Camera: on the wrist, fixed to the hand. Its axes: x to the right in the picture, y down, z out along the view.
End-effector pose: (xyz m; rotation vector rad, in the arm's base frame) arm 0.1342 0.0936 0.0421 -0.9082 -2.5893 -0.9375
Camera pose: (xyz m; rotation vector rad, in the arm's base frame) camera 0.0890 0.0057 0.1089 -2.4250 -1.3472 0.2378
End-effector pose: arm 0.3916 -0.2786 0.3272 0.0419 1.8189 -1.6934
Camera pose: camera 0.3082 -0.1983 0.3557 0.8796 0.6061 -0.7505
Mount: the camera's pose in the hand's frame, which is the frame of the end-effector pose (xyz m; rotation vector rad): 0.0211 -0.0482 -0.1070 0.4018 -0.4510 1.5223
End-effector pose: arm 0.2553 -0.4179 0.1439 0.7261 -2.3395 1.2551
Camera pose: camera 0.2775 -0.3553 0.2429 0.6742 1.7930 -1.3605
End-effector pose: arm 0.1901 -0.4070 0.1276 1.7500 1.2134 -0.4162
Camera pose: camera 0.1345 -0.3026 0.1429 2.2010 -0.6830 -0.0779
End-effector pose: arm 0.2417 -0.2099 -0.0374 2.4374 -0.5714 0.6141
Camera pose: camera 0.2517 -0.1145 0.0334 -1.6236 2.2066 -0.5699
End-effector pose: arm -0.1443 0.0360 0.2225 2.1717 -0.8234 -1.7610
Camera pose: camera -0.0264 0.0456 0.2079 0.5710 -2.1936 -1.1486
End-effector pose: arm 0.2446 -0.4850 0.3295 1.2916 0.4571 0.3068
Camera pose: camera 0.2091 -0.3967 0.2577 1.8384 -0.9994 1.1787
